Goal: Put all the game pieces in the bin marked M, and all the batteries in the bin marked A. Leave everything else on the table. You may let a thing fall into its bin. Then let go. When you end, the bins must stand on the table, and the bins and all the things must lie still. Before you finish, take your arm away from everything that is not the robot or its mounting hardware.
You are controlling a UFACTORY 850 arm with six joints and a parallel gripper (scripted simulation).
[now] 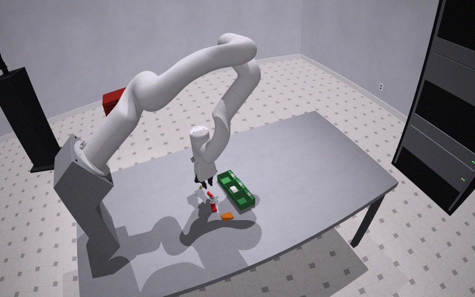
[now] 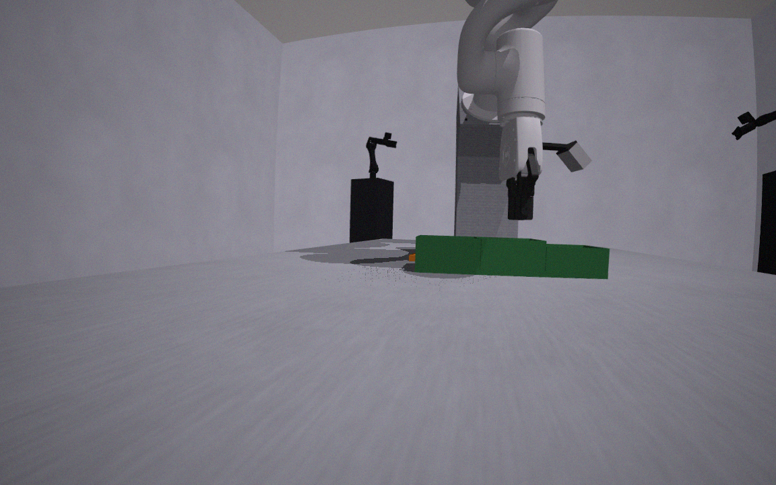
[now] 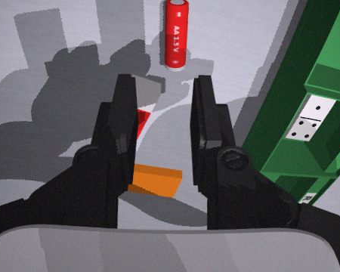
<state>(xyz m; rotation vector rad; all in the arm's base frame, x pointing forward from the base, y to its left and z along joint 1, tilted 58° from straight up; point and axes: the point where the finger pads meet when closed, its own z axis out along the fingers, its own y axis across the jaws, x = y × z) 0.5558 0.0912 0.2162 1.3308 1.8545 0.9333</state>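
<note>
My gripper is now 90 mm above the red cylindrical battery and 10 mm short of it. From my hand the other things lie so: orange flat block: 160 mm to the right, 90 mm below, 70 mm ahead; then green bin: 140 mm ahead, 70 mm below; then yellow nut: 90 mm below, 70 mm to the left, 40 mm behind.
</note>
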